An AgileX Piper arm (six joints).
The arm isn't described. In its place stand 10 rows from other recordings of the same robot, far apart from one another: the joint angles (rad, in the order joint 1, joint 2, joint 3, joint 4, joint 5, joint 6), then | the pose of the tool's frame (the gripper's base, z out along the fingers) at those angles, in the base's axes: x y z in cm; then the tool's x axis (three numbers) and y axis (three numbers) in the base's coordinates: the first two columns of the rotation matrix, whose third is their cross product.
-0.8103 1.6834 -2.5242 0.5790 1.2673 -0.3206 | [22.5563 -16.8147 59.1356 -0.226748 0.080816 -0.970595 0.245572 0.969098 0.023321]
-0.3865 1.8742 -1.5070 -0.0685 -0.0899 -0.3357 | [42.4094 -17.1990 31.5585 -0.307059 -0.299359 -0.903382 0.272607 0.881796 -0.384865]
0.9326 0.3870 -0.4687 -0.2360 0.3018 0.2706 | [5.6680 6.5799 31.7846 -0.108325 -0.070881 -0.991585 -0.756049 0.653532 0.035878]
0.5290 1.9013 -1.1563 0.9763 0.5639 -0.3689 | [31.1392 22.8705 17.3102 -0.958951 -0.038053 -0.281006 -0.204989 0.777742 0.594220]
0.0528 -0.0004 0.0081 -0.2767 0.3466 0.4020 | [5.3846 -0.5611 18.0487 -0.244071 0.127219 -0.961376 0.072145 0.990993 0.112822]
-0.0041 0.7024 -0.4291 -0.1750 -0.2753 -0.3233 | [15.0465 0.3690 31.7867 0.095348 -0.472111 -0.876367 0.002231 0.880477 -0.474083]
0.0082 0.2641 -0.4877 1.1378 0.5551 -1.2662 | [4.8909 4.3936 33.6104 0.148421 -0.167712 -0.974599 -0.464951 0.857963 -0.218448]
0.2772 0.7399 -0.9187 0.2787 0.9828 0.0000 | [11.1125 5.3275 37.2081 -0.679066 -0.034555 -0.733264 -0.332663 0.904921 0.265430]
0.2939 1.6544 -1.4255 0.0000 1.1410 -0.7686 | [32.4714 9.8280 30.0294 -0.458332 -0.864992 -0.204257 -0.846154 0.494989 -0.197508]
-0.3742 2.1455 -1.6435 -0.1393 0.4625 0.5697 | [44.7141 -18.1650 18.8490 -0.471101 0.646453 -0.600135 0.669789 0.704881 0.233504]
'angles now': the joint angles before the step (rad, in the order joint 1, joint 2, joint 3, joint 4, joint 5, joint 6). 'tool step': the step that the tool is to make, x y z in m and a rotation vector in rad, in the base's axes. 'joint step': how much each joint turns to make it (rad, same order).
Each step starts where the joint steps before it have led.
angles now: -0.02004, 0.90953, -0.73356, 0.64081, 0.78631, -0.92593
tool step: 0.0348, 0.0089, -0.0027, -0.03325, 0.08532, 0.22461
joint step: -0.00021, 0.19431, -0.11589, 0.08024, 0.14329, -0.21888
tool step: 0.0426, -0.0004, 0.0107, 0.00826, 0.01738, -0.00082
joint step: -0.00001, 0.15841, -0.15781, -0.00002, 0.01307, 0.01341
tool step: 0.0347, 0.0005, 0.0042, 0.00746, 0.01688, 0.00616
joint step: 0.00204, 0.12721, -0.12975, -0.00004, 0.01815, 0.01102
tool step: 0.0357, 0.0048, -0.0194, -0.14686, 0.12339, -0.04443
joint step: 0.06265, 0.15204, -0.12451, -0.23784, 0.00651, 0.19890
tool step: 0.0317, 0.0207, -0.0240, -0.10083, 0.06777, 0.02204
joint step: 0.08155, 0.14763, -0.10410, -0.13844, -0.00158, 0.10293
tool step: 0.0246, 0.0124, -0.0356, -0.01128, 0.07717, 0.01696
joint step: 0.02494, 0.13668, -0.05230, -0.00194, -0.00865, 0.00633
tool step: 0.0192, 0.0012, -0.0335, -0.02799, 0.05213, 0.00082
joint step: -0.00015, 0.11208, -0.03865, -0.01886, -0.01868, -0.00010
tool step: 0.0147, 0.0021, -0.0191, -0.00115, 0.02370, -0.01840
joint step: 0.00018, 0.07724, -0.04673, -0.00005, -0.01167, 0.01624
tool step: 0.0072, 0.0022, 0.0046, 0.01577, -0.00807, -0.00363
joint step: -0.00013, 0.01770, -0.04634, 0.01198, 0.01812, 0.00439
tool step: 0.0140, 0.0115, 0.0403, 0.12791, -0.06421, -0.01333
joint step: 0.00003, -0.00010, -0.14206, 0.11500, 0.06417, -0.00002
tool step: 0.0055, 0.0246, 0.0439, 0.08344, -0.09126, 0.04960
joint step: 0.04034, 0.00002, -0.15178, 0.06191, 0.05187, 0.00404
